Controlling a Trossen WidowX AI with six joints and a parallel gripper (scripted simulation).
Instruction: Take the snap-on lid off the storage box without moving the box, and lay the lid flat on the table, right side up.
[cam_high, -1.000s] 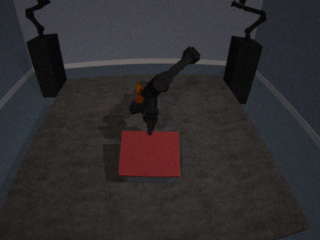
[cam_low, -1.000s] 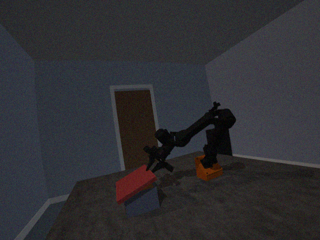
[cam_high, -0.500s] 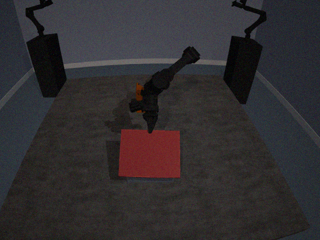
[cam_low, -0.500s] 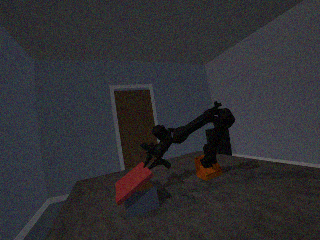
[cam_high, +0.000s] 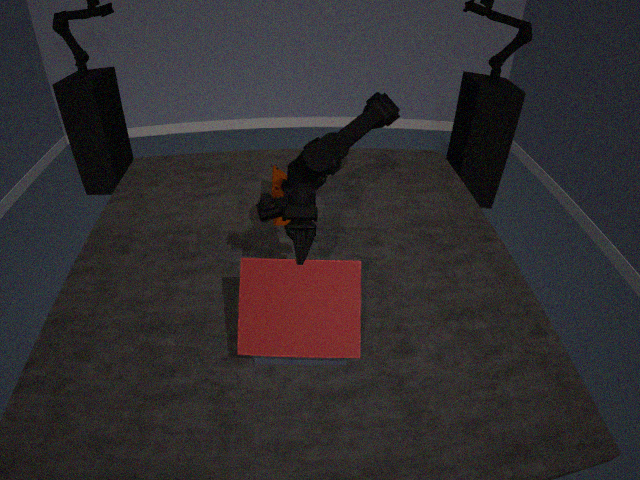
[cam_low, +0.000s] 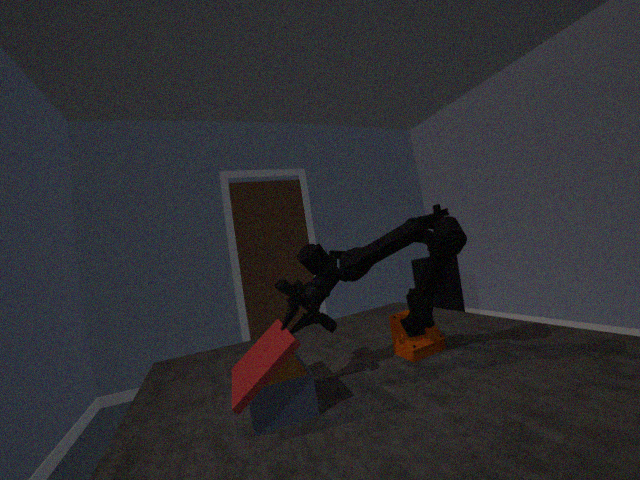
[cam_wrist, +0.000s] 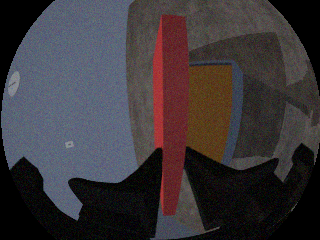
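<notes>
My gripper tip is now 70 mm short of the red lid and 50 mm above it. The rest, counted from my gripper tip: blue-grey storage box (40 mm ahead, 130 mm below).
</notes>
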